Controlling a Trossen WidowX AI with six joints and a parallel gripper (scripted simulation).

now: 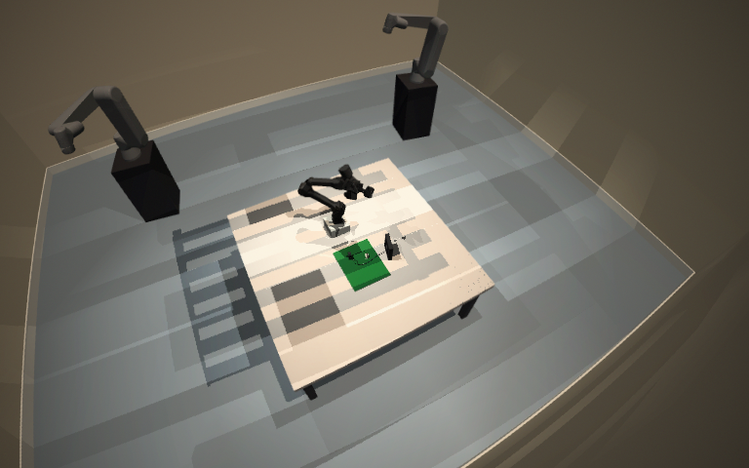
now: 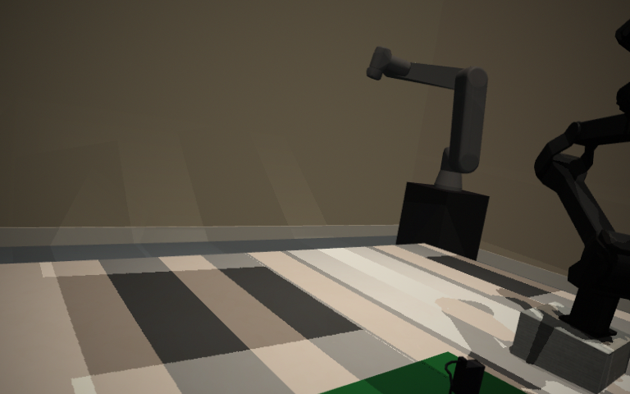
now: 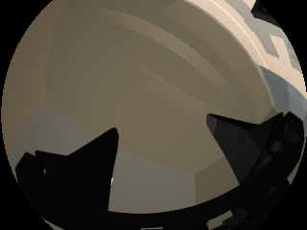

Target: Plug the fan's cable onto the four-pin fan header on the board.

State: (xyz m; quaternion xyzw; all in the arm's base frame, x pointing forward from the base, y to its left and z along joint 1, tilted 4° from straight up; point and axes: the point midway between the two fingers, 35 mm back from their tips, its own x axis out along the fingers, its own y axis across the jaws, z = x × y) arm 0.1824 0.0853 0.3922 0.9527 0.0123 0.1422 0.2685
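Right now the pale four-pin fan header is 8 cm ahead of my gripper tip, 1 cm to the right of it and 46 cm below it. The rest, counted from my gripper tip: green board (12 cm ahead, 6 cm to the right, 48 cm below); black fan (9 cm ahead, 11 cm to the left, 40 cm below).
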